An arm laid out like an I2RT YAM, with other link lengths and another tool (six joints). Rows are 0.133 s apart.
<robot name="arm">
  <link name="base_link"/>
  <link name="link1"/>
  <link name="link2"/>
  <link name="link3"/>
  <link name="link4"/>
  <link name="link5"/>
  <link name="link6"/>
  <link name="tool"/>
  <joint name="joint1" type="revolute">
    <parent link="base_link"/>
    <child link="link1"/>
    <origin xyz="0 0 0.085"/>
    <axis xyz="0 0 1"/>
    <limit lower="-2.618" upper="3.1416"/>
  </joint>
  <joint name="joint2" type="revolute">
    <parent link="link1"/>
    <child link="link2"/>
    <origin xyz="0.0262 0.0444 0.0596"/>
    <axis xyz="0 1 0"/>
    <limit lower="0" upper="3.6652"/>
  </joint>
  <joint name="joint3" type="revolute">
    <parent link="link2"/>
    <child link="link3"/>
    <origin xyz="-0.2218 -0.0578 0"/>
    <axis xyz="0 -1 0"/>
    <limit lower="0" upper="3.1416"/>
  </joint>
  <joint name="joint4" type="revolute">
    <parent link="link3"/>
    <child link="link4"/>
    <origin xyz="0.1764 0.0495 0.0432"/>
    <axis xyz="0 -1 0"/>
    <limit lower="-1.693" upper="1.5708"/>
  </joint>
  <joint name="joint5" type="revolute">
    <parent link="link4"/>
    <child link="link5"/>
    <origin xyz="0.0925 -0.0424 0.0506"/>
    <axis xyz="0 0 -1"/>
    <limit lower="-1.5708" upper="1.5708"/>
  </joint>
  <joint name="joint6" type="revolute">
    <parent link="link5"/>
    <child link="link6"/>
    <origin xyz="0.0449 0 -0.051"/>
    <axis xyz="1 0 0"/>
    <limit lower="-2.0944" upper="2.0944"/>
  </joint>
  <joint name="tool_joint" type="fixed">
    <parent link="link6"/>
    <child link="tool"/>
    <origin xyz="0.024 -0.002 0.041" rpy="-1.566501 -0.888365 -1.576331"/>
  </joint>
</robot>
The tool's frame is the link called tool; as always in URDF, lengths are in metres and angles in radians.
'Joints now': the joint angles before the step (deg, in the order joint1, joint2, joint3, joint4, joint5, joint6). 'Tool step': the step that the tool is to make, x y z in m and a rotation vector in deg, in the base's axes. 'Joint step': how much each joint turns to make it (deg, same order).
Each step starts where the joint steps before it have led.
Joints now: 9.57, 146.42, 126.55, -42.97, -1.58, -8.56
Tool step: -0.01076, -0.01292, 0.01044, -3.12, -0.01, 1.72
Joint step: -1.45, -4.74, -5.73, 0.45, 1.32, -4.22
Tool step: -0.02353, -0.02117, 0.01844, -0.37, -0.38, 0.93
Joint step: -2.67, -9.40, -12.16, 3.04, -1.25, -3.40
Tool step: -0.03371, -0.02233, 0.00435, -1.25, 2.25, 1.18
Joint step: -3.09, -8.74, -12.54, 1.32, -0.86, -4.33
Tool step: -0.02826, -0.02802, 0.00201, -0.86, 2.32, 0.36
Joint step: -4.53, -6.15, -7.99, -0.73, -1.13, -4.83
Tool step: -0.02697, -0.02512, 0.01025, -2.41, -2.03, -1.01
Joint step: -4.27, -7.99, -9.56, 3.57, 0.81, -3.88
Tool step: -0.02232, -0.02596, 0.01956, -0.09, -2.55, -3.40
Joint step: -4.90, -7.15, -4.69, 0.01, -0.91, -1.23
